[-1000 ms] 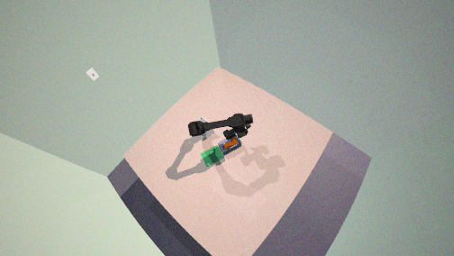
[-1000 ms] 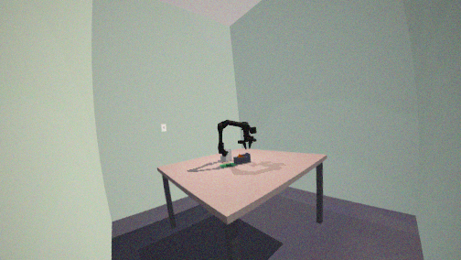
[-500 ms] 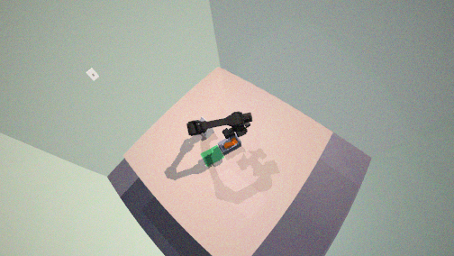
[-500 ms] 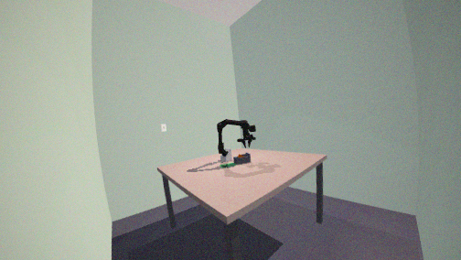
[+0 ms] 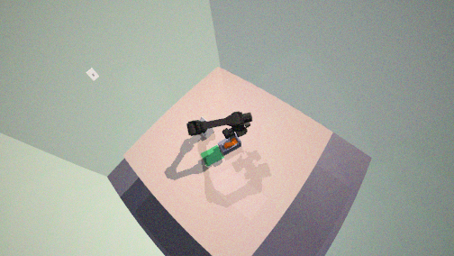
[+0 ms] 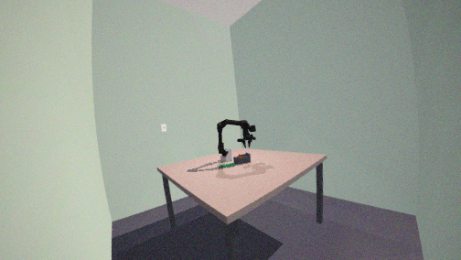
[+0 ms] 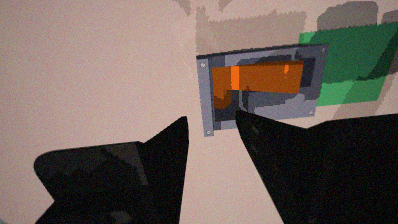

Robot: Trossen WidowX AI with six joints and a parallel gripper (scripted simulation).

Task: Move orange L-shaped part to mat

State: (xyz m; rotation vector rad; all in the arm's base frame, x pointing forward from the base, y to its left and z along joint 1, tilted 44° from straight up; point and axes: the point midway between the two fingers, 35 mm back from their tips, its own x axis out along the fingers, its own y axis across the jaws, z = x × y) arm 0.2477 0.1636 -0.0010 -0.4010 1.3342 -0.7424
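Now: gripper tip 20 mm past the orange L-shaped part, 40 mm to the left of it and 100 mm above it. From my gripper tip the other things lie so: green mat 60 mm behind, 210 mm to the right, 160 mm below.
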